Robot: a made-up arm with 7 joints.
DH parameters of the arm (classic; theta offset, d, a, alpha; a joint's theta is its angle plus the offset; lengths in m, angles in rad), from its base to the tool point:
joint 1: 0 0.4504 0 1.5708
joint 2: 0 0.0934 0 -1.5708
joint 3: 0 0.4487 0.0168 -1.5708
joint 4: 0 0.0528 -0.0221 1.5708
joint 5: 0 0.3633 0 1.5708
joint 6: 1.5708 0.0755 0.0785 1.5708
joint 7: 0 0.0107 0 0
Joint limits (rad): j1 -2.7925..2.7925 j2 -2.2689..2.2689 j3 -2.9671..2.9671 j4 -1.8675..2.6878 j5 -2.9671..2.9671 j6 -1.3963..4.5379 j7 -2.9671..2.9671
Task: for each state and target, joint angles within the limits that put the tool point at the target. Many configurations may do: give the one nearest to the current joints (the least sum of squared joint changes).
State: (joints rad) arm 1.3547 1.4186 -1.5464 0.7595 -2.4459 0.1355 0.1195
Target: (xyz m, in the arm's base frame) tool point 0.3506 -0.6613 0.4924
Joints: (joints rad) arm 1.2030 1.6190 -1.6912 1.6041 -2.5668 0.2661 0.1195
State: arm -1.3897 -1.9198 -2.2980 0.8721 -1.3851 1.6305 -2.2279
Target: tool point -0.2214 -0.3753 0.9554
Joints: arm -1.3758 -1.2319 -2.9350 1.7952 -1.3880 1.6415 -2.2279
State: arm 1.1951 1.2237 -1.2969 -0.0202 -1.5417 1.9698 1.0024
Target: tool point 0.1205 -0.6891 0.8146
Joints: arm 1.7488 1.2252 -1.3533 0.0291 -1.5625 2.1381 1.0024
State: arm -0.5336 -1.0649 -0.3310 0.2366 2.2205 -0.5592 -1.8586
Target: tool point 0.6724 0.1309 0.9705
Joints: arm 0.1108 -0.8903 -0.2684 -0.0592 2.2943 -0.7989 -1.8586
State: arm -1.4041 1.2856 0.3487 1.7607 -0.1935 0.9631 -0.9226
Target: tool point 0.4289 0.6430 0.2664
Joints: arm -2.0096 2.1346 0.6751 1.0580 -0.3806 0.9786 -0.9226
